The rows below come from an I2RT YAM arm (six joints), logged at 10 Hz.
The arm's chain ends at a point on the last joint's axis. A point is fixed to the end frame.
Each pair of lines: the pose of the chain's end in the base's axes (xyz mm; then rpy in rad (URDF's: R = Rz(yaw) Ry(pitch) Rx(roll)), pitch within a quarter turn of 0, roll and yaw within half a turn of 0), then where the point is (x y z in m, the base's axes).
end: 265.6 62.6 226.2 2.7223 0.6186 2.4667
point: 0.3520 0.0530 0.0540
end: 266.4 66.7 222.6 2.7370 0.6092 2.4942
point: 0.3504 0.0581 0.0492
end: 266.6 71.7 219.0 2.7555 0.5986 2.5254
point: 0.3478 0.0637 0.0442
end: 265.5 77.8 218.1 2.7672 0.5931 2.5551
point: 0.3451 0.0708 0.0425
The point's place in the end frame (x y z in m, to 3 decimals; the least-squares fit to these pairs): 0.040 -0.032 0.186
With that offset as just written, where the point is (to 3 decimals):
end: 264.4 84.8 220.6 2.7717 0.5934 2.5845
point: 0.344 0.079 0.045
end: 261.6 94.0 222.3 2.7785 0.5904 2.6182
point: 0.340 0.090 0.046
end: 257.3 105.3 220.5 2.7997 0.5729 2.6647
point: 0.332 0.103 0.043
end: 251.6 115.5 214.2 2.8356 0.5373 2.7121
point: 0.318 0.113 0.033
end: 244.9 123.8 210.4 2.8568 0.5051 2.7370
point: 0.305 0.122 0.027
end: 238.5 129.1 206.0 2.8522 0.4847 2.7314
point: 0.295 0.129 0.022
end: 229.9 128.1 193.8 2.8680 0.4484 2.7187
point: 0.279 0.127 0.007
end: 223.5 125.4 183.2 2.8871 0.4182 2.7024
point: 0.266 0.123 -0.005
